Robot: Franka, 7 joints.
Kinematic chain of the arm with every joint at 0, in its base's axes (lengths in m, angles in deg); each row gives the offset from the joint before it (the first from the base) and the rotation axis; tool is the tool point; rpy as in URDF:
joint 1: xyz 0 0 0.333 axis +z
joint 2: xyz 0 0 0 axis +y
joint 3: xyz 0 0 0.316 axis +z
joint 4: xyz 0.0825 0 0 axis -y
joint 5: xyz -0.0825 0 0.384 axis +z
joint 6: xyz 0 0 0 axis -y
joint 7: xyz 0.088 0 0 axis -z
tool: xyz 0 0 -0.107 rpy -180 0 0
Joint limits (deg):
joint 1: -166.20..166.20
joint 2: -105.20..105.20
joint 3: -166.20..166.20
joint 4: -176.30..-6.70
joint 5: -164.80..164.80
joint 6: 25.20..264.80
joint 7: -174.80..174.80
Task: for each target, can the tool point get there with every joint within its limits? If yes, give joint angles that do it. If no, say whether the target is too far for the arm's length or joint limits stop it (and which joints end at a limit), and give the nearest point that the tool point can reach.
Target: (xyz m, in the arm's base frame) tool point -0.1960 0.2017 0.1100
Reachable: yes | joints -131.05 -43.69 -128.81 -160.55 -99.13 158.66 70.78
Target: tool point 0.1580 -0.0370 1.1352
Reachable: yes | joints -24.71 -24.30 8.77 -59.88 59.93 160.23 -1.50
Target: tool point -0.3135 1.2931 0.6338
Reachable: no: too far | nearest point -0.1972 0.8132 0.5222 | short by 0.506 m
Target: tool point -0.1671 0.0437 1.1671
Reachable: yes | joints 78.90 -8.67 49.86 -22.22 21.29 132.64 -101.89
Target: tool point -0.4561 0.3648 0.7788
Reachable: yes | joints 84.36 29.19 70.44 -64.69 -113.57 198.03 -89.94
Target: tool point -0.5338 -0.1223 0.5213
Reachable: yes | joints 112.88 81.01 111.17 -118.36 -56.64 122.86 -2.28
